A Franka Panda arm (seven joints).
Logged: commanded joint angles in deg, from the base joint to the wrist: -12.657 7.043 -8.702 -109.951 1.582 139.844 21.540; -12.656 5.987 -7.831 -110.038 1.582 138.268 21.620; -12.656 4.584 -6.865 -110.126 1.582 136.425 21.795; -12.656 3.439 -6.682 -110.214 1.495 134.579 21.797; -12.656 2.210 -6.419 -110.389 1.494 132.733 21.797; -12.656 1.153 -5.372 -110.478 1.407 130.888 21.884; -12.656 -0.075 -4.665 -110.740 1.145 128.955 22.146; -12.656 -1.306 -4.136 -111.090 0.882 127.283 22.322; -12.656 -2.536 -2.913 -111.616 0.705 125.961 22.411; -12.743 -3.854 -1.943 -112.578 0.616 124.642 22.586; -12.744 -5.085 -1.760 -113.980 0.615 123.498 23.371; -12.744 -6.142 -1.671 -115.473 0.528 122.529 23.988; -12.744 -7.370 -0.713 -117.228 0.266 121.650 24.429; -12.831 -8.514 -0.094 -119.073 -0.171 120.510 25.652; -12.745 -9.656 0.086 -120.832 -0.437 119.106 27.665
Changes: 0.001 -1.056 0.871 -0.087 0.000 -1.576 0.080; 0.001 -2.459 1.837 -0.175 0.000 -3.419 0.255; 0.001 -3.604 2.020 -0.263 -0.087 -5.265 0.257; 0.001 -4.833 2.283 -0.438 -0.088 -7.111 0.257; 0.001 -5.890 3.330 -0.527 -0.175 -8.956 0.344; 0.001 -7.118 4.037 -0.789 -0.437 -10.889 0.606; 0.001 -8.349 4.566 -1.139 -0.700 -12.561 0.782; 0.001 -9.579 5.789 -1.665 -0.877 -13.883 0.871; -0.086 -10.897 6.759 -2.627 -0.966 -15.202 1.046; -0.087 -12.128 6.942 -4.029 -0.967 -16.346 1.831; -0.087 -13.185 7.031 -5.522 -1.054 -17.315 2.448; -0.087 -14.413 7.989 -7.277 -1.316 -18.194 2.889; -0.174 -15.557 8.608 -9.122 -1.753 -19.334 4.112; -0.088 -16.699 8.788 -10.881 -2.019 -20.738 6.125
